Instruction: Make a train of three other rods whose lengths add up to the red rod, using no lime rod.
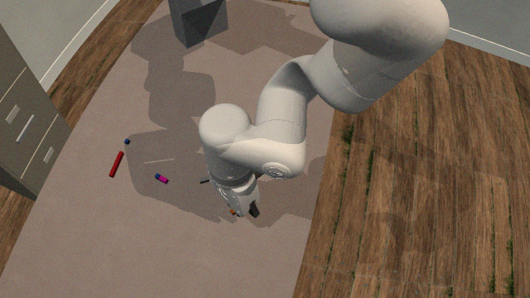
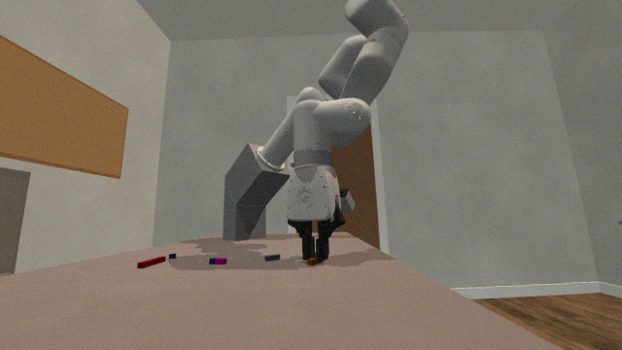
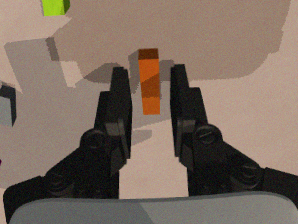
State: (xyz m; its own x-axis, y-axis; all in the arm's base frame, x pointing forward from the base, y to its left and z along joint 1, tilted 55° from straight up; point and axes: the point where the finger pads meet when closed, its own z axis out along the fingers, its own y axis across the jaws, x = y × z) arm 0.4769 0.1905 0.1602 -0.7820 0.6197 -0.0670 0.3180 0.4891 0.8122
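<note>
Right now the orange rod is 2 cm below my hand. Also, from my hand: lime rod (8 cm behind, 2 cm below, 1 cm to the right); then grey rod (10 cm to the right, 3 cm behind, 2 cm below); then magenta rod (18 cm to the right, 2 cm below, 2 cm ahead).
</note>
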